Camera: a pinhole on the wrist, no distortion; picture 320 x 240 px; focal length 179.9 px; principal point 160.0 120.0 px. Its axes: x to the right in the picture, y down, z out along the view. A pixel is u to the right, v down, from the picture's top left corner.
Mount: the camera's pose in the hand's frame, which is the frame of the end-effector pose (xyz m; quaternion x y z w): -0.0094 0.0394 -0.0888 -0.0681 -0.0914 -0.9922 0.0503
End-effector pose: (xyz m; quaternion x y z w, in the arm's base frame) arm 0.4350 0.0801 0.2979 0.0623 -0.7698 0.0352 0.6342
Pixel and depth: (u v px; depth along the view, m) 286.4 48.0 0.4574
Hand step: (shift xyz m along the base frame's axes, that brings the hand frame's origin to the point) -0.3454 0.2390 -0.3484
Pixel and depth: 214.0 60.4 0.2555
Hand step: -0.1633 0.1443 -0.0872
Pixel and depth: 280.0 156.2 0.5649
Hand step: -0.4652 -0.0545 -0.3946
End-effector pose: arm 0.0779 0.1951 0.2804 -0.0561 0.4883 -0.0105 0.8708
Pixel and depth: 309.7 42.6 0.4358
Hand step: 0.1185 0.3268 0.4369
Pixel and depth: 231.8 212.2 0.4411
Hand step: 0.2963 -0.0704 0.3086
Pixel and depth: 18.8 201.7 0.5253
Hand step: 0.6032 -0.0591 -0.2004
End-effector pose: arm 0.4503 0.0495 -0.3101 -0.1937 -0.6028 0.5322 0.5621
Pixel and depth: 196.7 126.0 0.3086
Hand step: -0.2175 -0.0911 -0.0411
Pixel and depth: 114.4 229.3 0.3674
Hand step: -0.2683 -0.0334 0.2182
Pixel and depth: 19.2 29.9 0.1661
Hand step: -0.1329 0.1501 -0.0711
